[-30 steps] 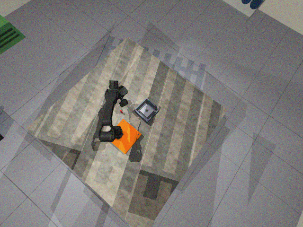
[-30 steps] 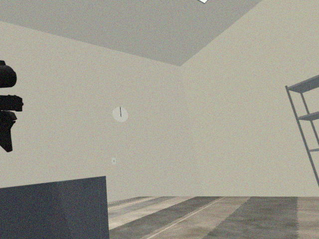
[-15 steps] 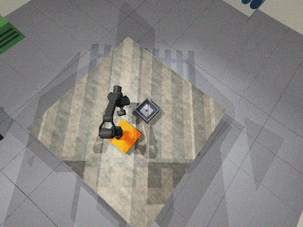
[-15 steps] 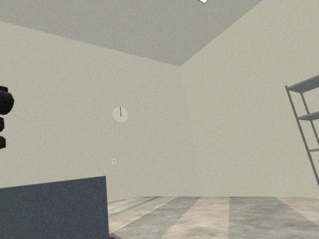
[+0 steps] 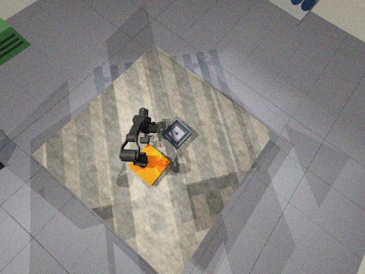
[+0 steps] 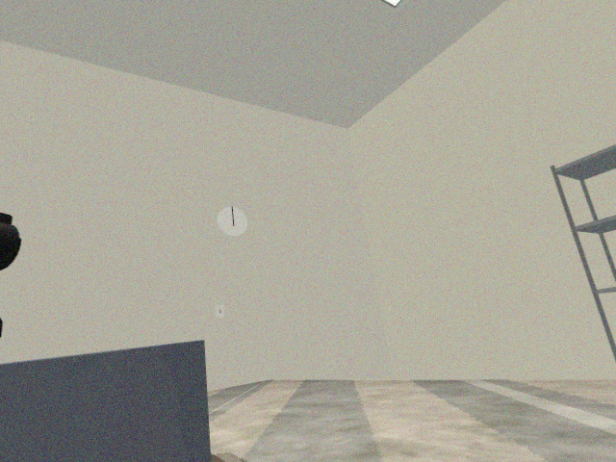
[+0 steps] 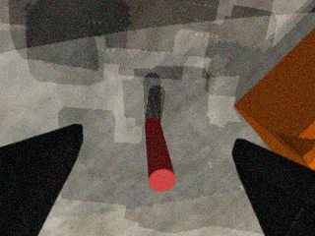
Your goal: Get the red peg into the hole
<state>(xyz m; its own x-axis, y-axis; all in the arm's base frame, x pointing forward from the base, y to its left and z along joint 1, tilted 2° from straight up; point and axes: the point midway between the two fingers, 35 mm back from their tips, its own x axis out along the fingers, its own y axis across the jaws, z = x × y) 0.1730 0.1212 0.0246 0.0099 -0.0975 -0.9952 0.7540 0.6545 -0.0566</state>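
My gripper tip is 3 cm above the red peg, 1 cm to the right of it and 1 cm past it. Round my gripper tip: grey box: 15 cm to the right, 15 cm ahead, 4 cm below; then pale plate: 15 cm to the right, 15 cm ahead, 2 cm below.
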